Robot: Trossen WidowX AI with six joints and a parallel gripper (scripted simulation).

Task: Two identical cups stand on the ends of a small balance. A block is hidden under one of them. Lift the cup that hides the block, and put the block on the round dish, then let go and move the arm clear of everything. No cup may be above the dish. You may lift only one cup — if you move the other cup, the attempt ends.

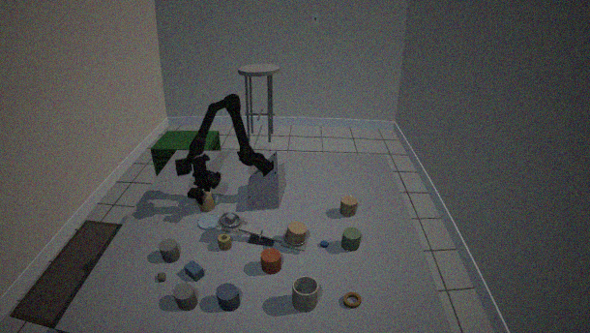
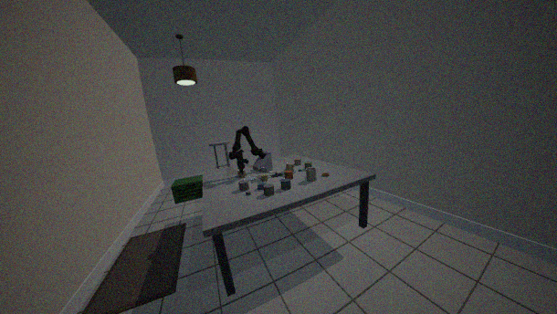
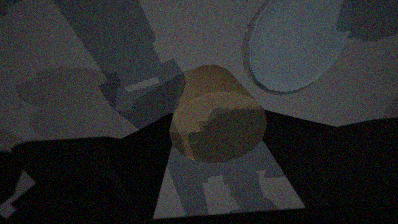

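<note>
Right now the tan cup is 2 cm to the right of my gripper tip. Also, from my gripper tip: small grey block 19 cm ahead, 14 cm to the left, 4 cm above; then pale round dish 10 cm ahead, 4 cm below, 3 cm to the left; then yellow spool 25 cm ahead, 11 cm to the left, 2 cm below.
</note>
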